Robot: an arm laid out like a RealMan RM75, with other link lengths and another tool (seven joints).
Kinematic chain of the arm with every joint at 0, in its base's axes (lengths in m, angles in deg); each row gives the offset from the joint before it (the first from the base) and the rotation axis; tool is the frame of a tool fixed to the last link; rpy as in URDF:
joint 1: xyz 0 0 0.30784 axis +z
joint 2: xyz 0 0 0 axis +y
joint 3: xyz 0 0 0.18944 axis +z
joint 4: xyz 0 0 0 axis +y
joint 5: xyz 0 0 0.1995 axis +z
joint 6: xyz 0 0 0 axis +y
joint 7: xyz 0 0 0.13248 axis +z
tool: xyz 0.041 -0.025 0.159 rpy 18.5 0 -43.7
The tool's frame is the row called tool.
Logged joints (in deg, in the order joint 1, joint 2, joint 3, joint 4, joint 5, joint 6, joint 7), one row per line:
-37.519 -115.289 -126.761 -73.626 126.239 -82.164 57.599
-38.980 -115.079 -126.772 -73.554 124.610 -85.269 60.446
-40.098 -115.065 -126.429 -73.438 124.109 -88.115 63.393
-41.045 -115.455 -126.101 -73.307 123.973 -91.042 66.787
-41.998 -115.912 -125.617 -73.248 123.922 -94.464 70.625
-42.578 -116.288 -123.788 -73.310 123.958 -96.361 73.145
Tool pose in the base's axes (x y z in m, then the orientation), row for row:
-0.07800 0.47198 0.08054 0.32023 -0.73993 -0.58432 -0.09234
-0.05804 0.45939 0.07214 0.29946 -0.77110 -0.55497 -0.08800
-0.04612 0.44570 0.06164 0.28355 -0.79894 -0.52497 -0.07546
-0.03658 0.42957 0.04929 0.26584 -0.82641 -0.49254 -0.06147
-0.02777 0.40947 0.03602 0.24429 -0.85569 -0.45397 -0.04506
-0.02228 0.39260 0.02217 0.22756 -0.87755 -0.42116 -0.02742
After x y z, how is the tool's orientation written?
As a quaternion, w x y z.
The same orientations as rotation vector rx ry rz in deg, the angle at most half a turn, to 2 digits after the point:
-111.42 -87.98 -13.90
-117.31 -84.43 -13.39
-122.52 -80.50 -11.57
-127.87 -76.21 -9.51
-133.88 -71.03 -7.05
-138.51 -66.47 -4.33

